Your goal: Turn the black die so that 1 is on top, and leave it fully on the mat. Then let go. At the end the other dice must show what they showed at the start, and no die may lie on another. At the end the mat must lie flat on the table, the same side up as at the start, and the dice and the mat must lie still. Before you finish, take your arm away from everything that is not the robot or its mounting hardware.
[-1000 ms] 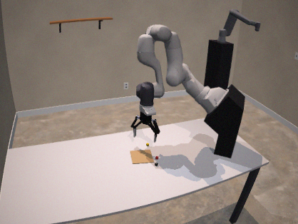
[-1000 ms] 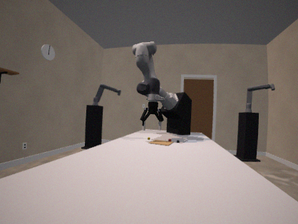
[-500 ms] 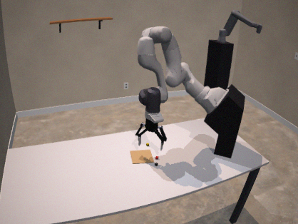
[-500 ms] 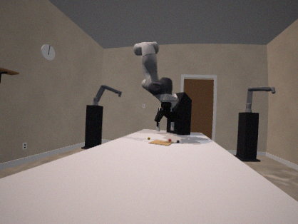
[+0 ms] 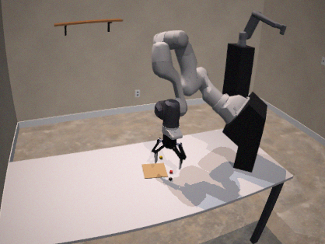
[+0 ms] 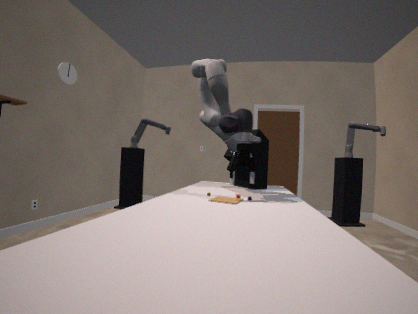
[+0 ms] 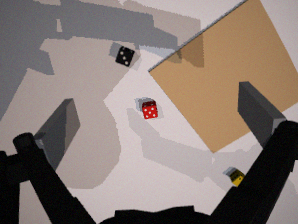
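My hand is 40 mm to the right of the black die and 80 mm above it. The rest, counted from my hand: yellow die 60 mm behind, 180 mm to the right, 80 mm below; tan mat 40 mm ahead, 80 mm to the right, 90 mm below; red die 40 mm behind, 20 mm to the right, 80 mm below.
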